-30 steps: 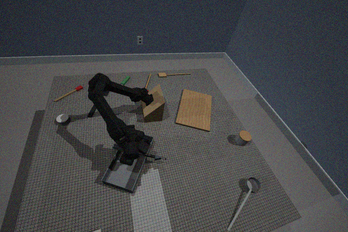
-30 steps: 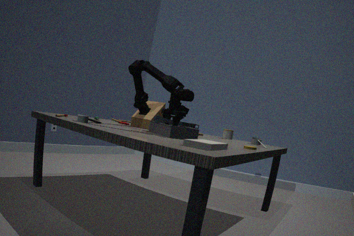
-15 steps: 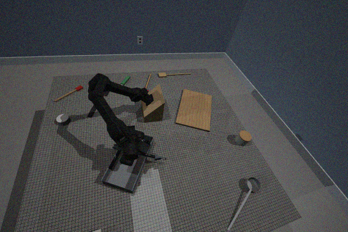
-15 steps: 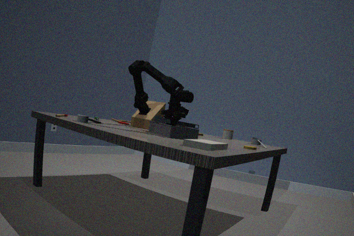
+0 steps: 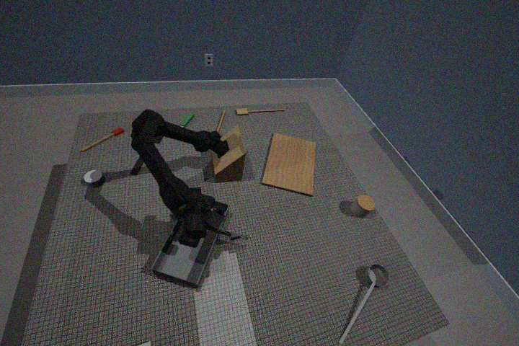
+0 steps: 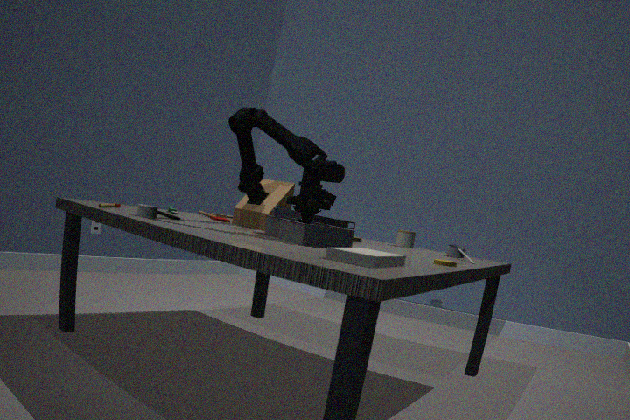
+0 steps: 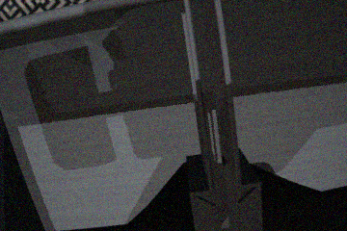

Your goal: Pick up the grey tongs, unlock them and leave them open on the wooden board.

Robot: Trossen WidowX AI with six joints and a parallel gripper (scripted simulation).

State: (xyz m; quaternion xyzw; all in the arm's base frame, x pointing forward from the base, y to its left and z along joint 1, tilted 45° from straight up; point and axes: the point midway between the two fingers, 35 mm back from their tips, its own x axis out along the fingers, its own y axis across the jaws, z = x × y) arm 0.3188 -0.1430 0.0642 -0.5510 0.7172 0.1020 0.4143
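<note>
Right now the roasting tin is 20 mm to the right of my gripper tip and 20 mm ahead of it. The rest, counted from my gripper tip: black spatula (500 mm behind, 170 mm to the right, 30 mm below); then wooden board (490 mm to the left, 280 mm behind, 20 mm below); then white disc (380 mm to the right, 320 mm behind, 10 mm below).
</note>
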